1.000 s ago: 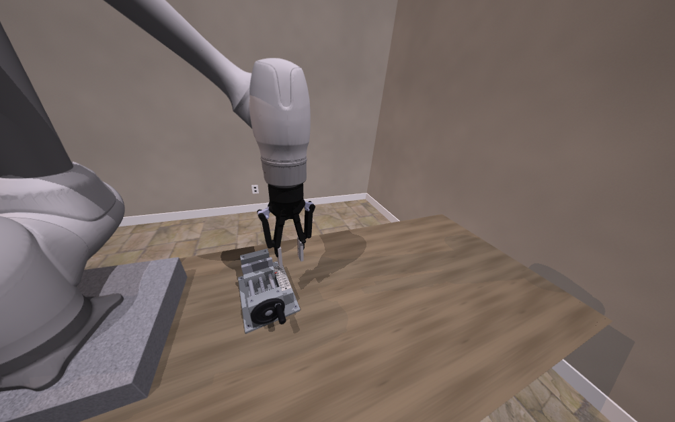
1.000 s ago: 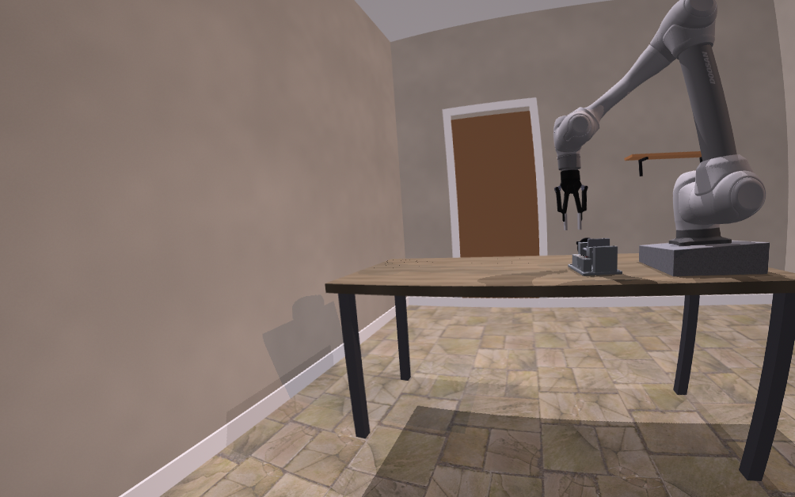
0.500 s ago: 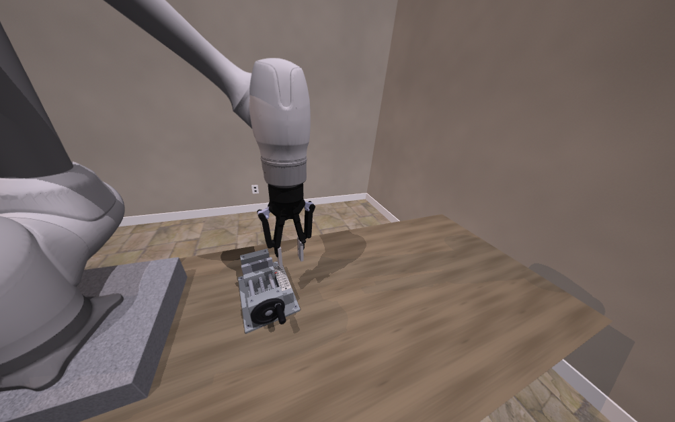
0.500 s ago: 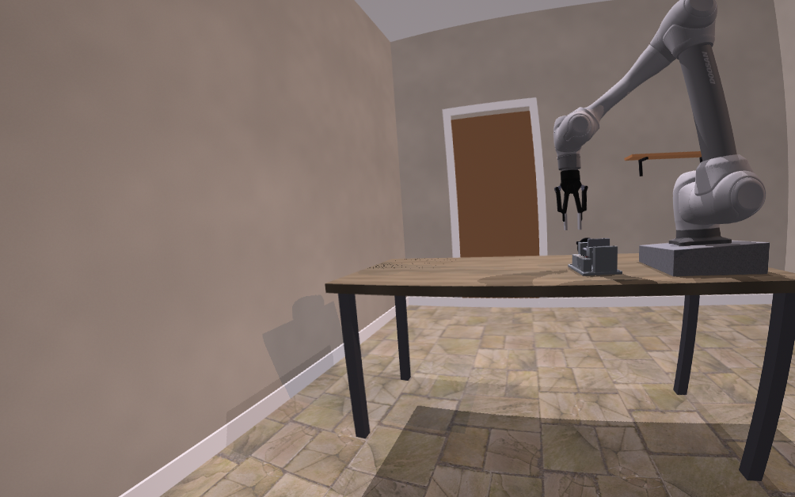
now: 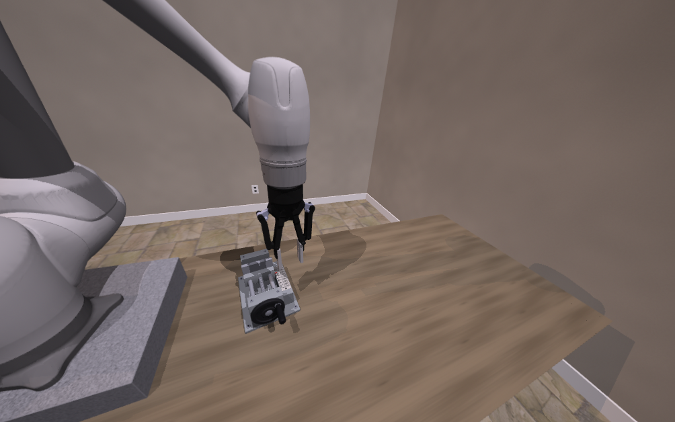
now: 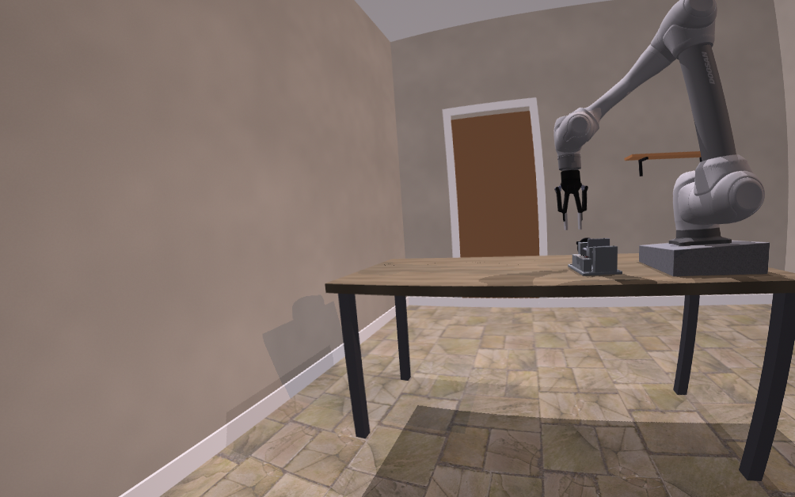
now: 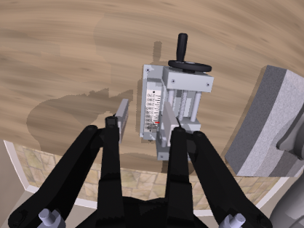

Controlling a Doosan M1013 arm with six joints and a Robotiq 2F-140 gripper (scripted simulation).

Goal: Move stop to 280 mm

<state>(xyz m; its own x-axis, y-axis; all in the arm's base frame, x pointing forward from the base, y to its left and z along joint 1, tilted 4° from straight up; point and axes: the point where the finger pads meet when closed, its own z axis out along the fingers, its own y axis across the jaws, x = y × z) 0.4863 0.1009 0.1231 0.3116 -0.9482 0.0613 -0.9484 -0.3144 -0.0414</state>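
The handwheel is 100 mm below my hand, 90 mm to the right of it and 30 mm behind it.
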